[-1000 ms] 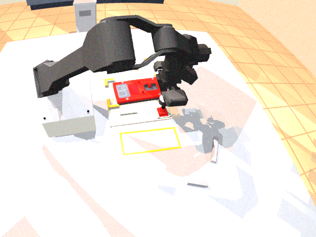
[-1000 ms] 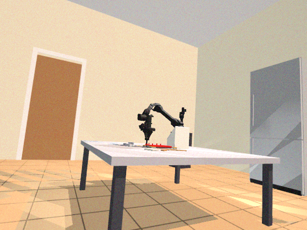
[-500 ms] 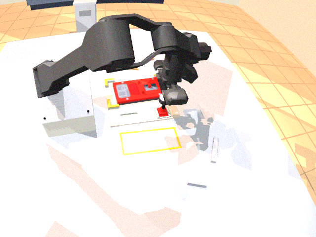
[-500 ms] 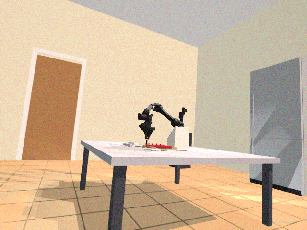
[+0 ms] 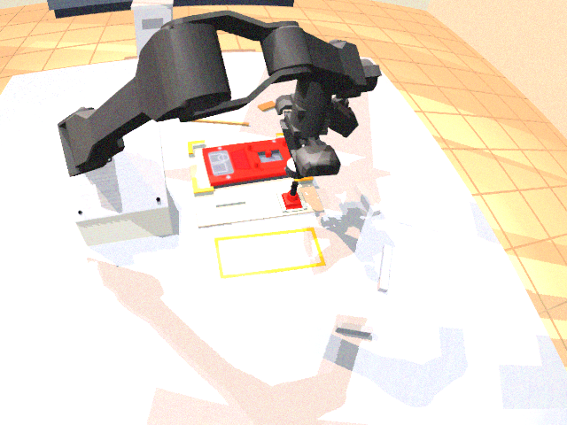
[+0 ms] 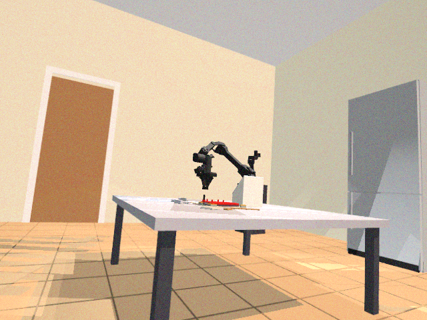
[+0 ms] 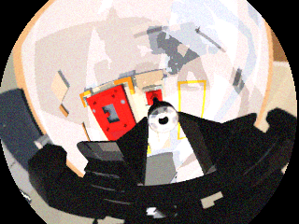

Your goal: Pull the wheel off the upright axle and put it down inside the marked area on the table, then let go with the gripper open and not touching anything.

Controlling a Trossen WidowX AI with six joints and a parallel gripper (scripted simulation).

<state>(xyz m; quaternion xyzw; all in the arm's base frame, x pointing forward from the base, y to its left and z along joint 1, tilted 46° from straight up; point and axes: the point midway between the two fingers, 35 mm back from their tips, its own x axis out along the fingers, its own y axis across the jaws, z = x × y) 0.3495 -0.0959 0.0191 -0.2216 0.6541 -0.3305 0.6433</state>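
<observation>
The black upright axle lies 70 mm below my gripper tip. From my gripper tip the other things lie so: wheel right at my gripper tip; grey bar 120 mm ahead, 200 mm to the right, 100 mm below; white fixture board 40 mm behind, 110 mm to the left, 90 mm below.
</observation>
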